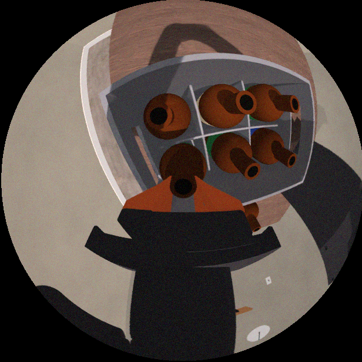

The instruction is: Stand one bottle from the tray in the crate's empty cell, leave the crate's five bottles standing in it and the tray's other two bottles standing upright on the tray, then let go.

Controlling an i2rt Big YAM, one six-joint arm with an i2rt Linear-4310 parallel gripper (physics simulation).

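Observation:
My gripper (pixel 182 179) is shut on the neck of a brown bottle (pixel 183 159). The held bottle's body is in or over the near-left cell of the grey crate (pixel 150 69); how deep its base sits is hidden. Other brown bottles stand in the crate: one far left (pixel 176 120), one far middle (pixel 220 107), one far right (pixel 264 102), one near middle (pixel 230 152) and one near right (pixel 266 146). Part of another brown bottle (pixel 251 211) shows outside the crate, beyond its near wall and partly behind my gripper. The tray's other bottle cannot be made out.
Thin light dividers (pixel 195 107) separate the crate's cells. The crate is on a brown wooden table top (pixel 260 35). A white-edged panel (pixel 83 90) runs along the left. A large dark curved shape (pixel 330 185) lies at the right, beside the crate. An arch-shaped shadow falls behind the crate.

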